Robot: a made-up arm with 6 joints. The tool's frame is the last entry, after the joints.
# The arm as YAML. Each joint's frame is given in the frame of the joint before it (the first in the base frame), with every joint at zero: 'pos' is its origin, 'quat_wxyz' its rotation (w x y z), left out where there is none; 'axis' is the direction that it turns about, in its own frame. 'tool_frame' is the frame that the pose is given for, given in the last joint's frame.
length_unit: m
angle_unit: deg
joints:
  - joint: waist
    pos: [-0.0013, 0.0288, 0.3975]
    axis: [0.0, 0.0, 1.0]
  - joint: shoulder
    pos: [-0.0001, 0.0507, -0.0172]
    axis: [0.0, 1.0, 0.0]
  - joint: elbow
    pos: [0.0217, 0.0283, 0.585]
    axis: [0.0, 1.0, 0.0]
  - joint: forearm
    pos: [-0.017, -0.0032, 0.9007]
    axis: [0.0, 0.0, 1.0]
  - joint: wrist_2
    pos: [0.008, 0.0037, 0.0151]
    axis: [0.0, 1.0, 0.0]
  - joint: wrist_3
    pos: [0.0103, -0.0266, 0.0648]
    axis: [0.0, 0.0, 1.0]
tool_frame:
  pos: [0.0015, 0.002, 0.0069]
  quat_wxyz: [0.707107, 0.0, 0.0, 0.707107]
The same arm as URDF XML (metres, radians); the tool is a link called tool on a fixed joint. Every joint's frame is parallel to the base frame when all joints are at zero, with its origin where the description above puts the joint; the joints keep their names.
<robot name="arm">
<joint name="waist" type="continuous"><parent link="base"/><child link="link1"/><origin xyz="-0.0013 0.0288 0.3975"/><axis xyz="0 0 1"/></joint>
<joint name="shoulder" type="continuous"><parent link="link1"/><child link="link2"/><origin xyz="-0.0001 0.0507 -0.0172"/><axis xyz="0 1 0"/></joint>
<joint name="elbow" type="continuous"><parent link="link2"/><child link="link3"/><origin xyz="0.0217 0.0283 0.5850"/><axis xyz="0 1 0"/></joint>
<joint name="forearm" type="continuous"><parent link="link3"/><child link="link4"/><origin xyz="-0.0170 -0.0032 0.9007"/><axis xyz="0 0 1"/></joint>
<joint name="wrist_2" type="continuous"><parent link="link4"/><child link="link5"/><origin xyz="0.0080 0.0037 0.0151"/><axis xyz="0 1 0"/></joint>
<joint name="wrist_3" type="continuous"><parent link="link5"/><child link="link6"/><origin xyz="0.0103 -0.0266 0.0648"/><axis xyz="0 0 1"/></joint>
<joint name="tool_joint" type="fixed"><parent link="link6"/><child link="tool"/><origin xyz="0.0015 0.0020 0.0069" rpy="0.0000 0.0000 1.5708"/></joint>
<link name="base"/>
<link name="link1"/>
<link name="link2"/>
<link name="link3"/>
<link name="link4"/>
<link name="link5"/>
<link name="link6"/>
<link name="tool"/>
</robot>

